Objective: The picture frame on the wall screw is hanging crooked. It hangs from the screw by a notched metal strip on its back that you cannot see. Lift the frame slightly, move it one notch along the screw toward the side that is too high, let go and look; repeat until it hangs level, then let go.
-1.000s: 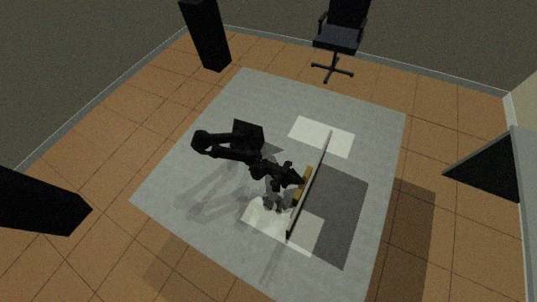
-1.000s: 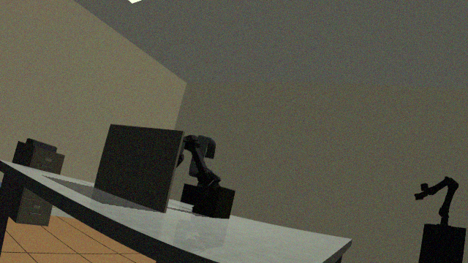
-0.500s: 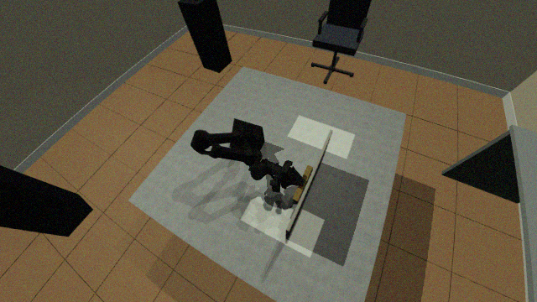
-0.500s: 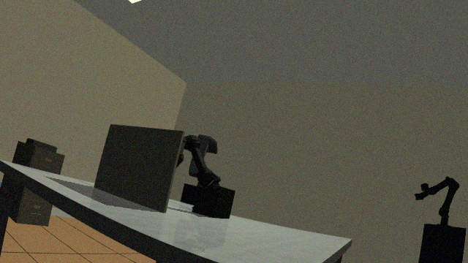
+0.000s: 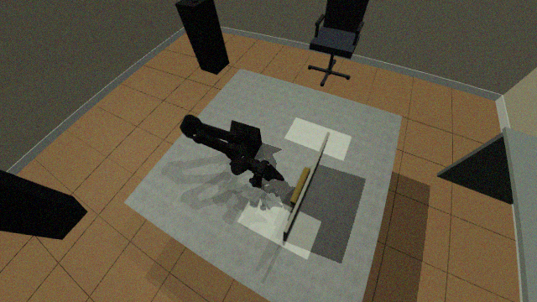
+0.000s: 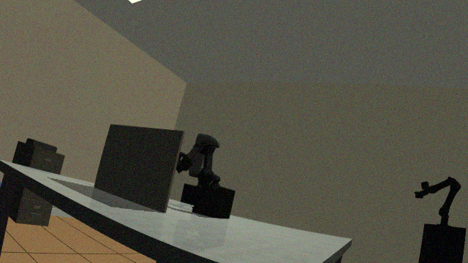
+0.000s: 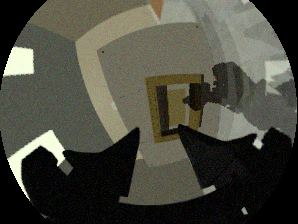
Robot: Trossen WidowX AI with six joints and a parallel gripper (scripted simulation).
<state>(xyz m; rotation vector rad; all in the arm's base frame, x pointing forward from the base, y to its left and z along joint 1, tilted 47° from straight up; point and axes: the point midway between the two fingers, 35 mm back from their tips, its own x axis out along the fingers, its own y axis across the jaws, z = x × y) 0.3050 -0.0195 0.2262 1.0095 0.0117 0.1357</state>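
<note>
Right now my gripper tip is 90 mm short of the picture frame, 20 mm to the right of it and 50 mm above it. Round my gripper tip: thin upright wall panel (100 mm ahead, 30 mm to the left, 60 mm below).
</note>
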